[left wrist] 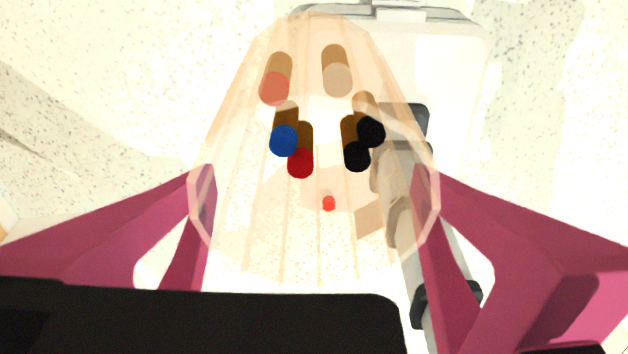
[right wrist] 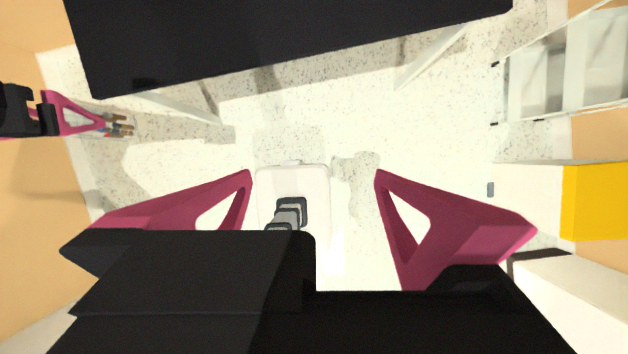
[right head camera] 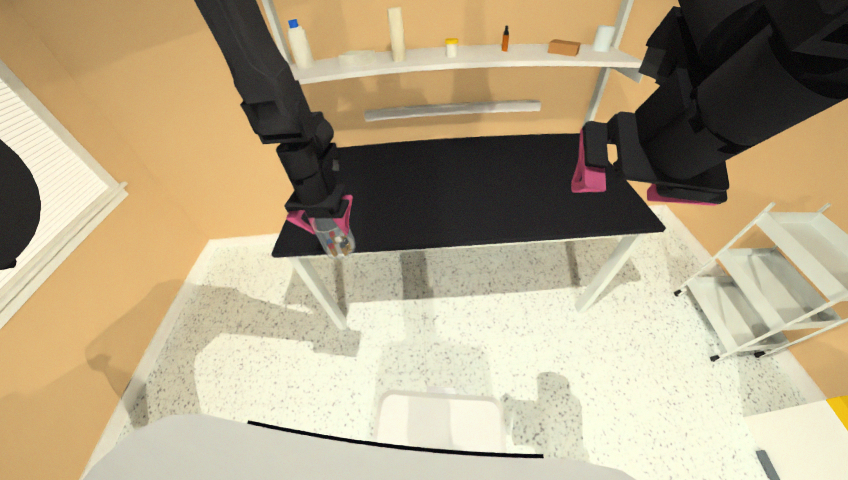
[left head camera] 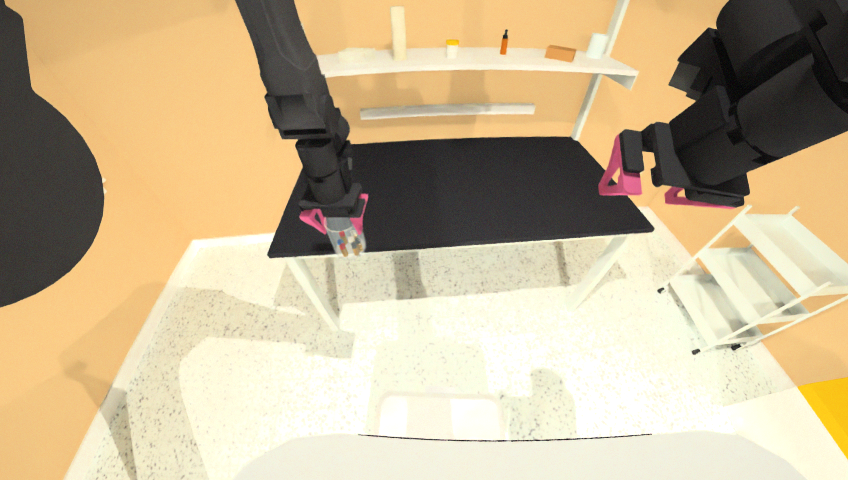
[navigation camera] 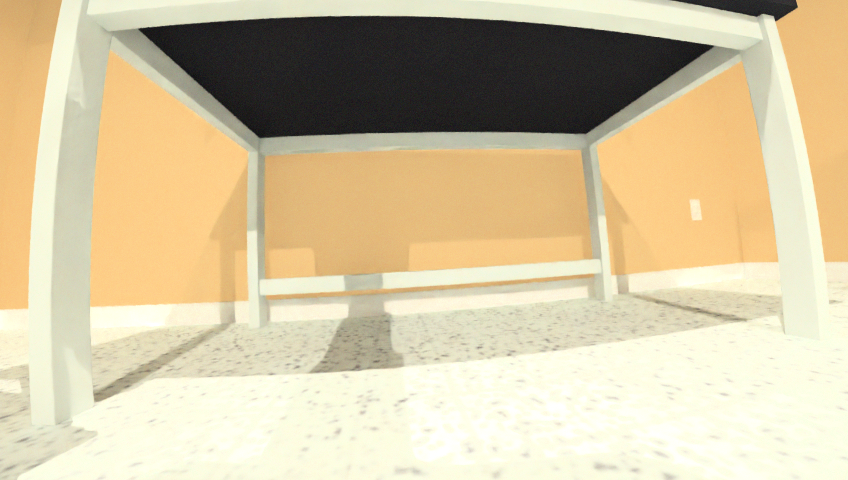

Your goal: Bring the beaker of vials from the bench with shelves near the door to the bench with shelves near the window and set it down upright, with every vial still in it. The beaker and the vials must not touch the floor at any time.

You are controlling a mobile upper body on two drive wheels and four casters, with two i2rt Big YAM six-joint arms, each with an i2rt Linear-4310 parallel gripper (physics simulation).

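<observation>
The clear beaker holds several brown vials with red, blue, black and pale caps. My left gripper is shut on the beaker near its rim and holds it in the air. The black-topped bench with a shelf stands ahead, near the window. In the right wrist view the beaker shows just off the bench's near left corner. My right gripper is open and empty. The other bench does not show.
The shelf above the bench holds bottles, a small jar and a brown block. A white cart stands right of the bench. A yellow-topped white unit is farther right. Bench legs flank the navigation view.
</observation>
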